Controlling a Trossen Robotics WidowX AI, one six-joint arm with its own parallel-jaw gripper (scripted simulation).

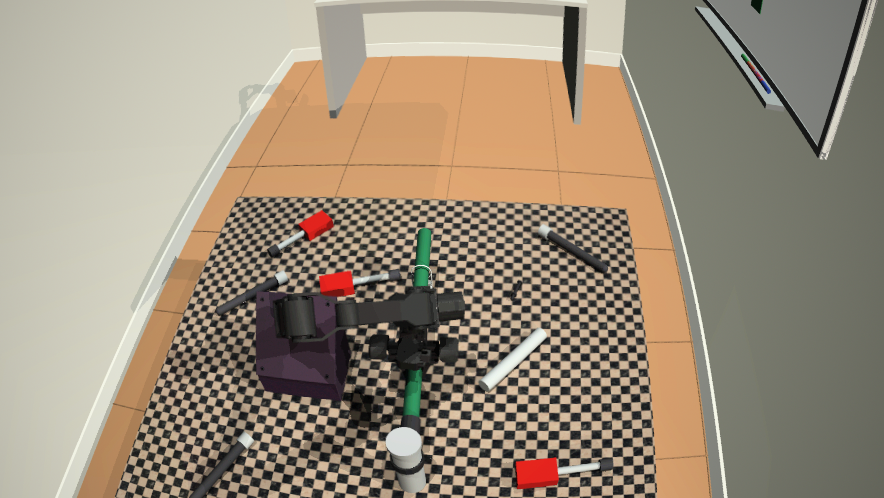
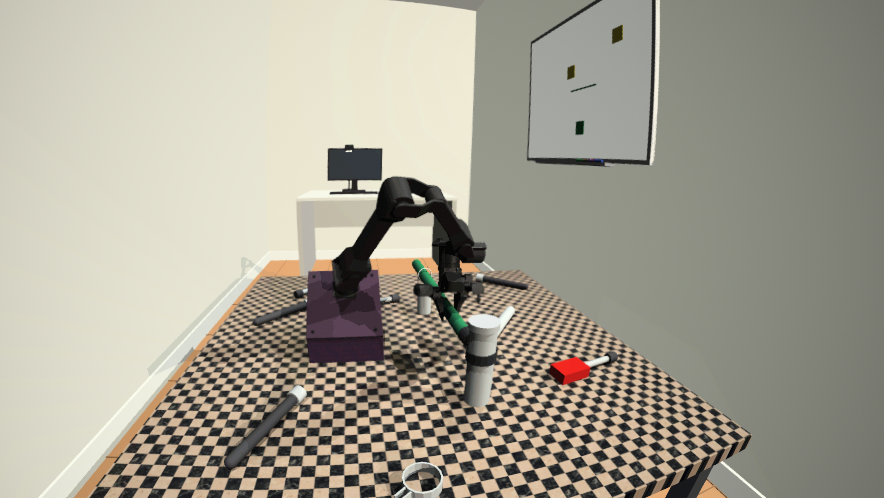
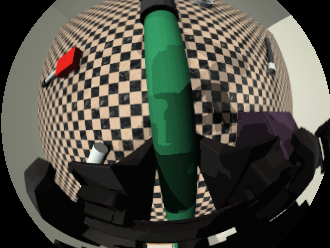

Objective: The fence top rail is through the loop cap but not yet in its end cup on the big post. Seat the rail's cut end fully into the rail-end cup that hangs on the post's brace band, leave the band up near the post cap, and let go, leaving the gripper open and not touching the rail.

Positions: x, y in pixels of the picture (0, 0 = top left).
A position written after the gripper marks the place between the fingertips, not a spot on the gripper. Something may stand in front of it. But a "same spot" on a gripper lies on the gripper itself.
gripper: image 1; image 2; image 3 172, 137
same spot on gripper: [image 1: 434, 354] = [image 2: 465, 292]
